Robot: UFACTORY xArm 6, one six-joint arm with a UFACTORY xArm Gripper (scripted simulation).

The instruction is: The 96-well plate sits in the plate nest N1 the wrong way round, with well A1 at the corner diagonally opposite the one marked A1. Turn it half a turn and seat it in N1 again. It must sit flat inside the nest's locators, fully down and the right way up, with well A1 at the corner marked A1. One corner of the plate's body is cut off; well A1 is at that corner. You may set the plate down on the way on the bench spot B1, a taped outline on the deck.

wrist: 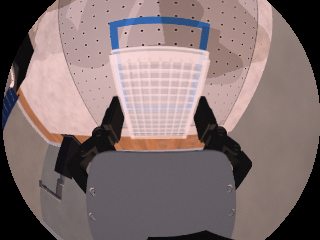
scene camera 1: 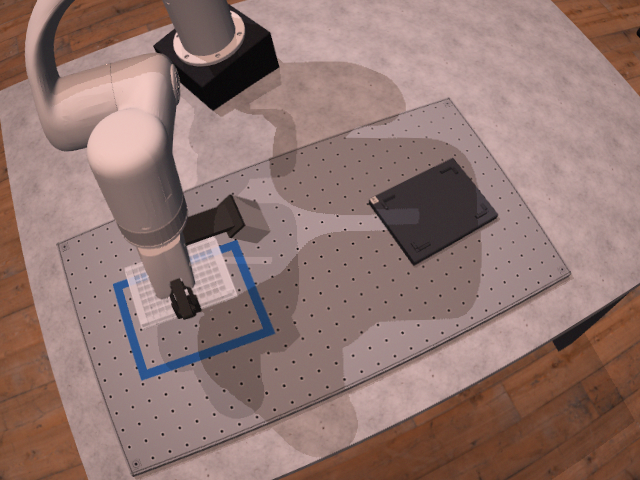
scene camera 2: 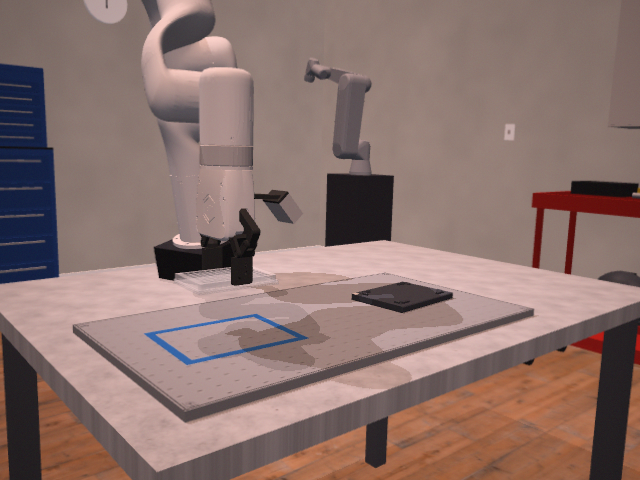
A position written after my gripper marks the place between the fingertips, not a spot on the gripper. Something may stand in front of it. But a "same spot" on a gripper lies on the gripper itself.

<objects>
my gripper: wrist; scene camera 1 178, 281; scene camera 2
96-well plate: wrist; scene camera 1 217, 294; scene camera 2
same spot on my gripper: (wrist: 110, 131) = (scene camera 2: 217, 246)
same spot on 96-well plate: (wrist: 159, 122) = (scene camera 2: 212, 276)
</objects>
